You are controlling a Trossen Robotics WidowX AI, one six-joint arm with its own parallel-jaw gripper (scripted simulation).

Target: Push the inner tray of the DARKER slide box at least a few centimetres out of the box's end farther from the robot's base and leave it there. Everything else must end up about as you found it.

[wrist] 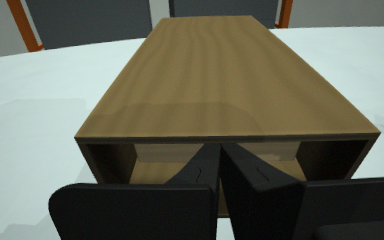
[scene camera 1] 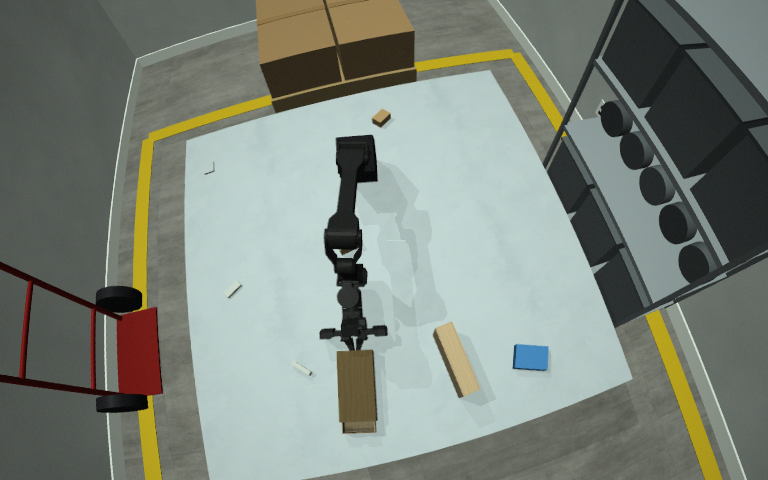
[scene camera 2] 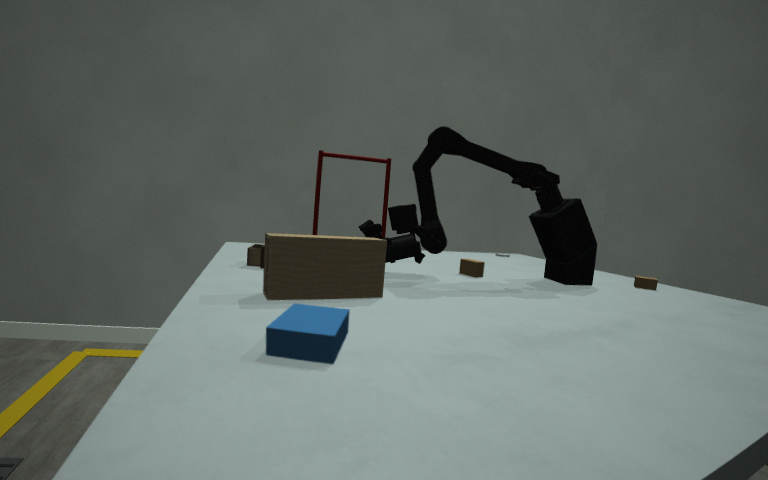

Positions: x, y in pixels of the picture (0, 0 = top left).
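Labels:
Lighter slide box (scene camera 1: 462, 375), 1070 mm from the lens. Darker slide box (scene camera 1: 355, 369), 1120 mm from the lens. Blue block (scene camera 1: 526, 357), 1190 mm from the lens.

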